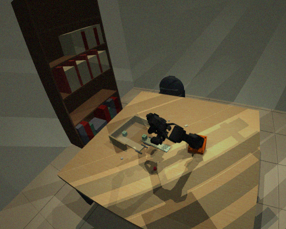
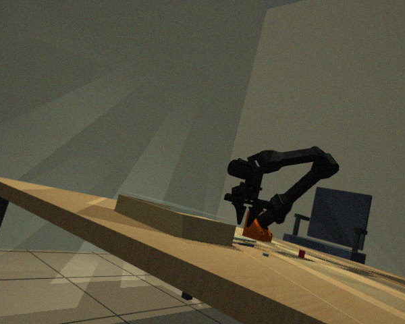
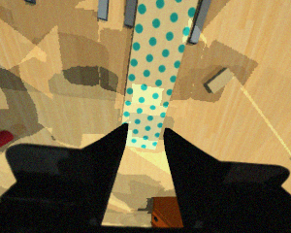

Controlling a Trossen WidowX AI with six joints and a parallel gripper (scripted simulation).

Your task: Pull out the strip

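My gripper tip is now 250 mm short of the plain strip, 60 mm to the right of it and 40 mm above it. Also, from my gripper tip: small red cube (50 mm behind, 200 mm to the left, 40 mm below).
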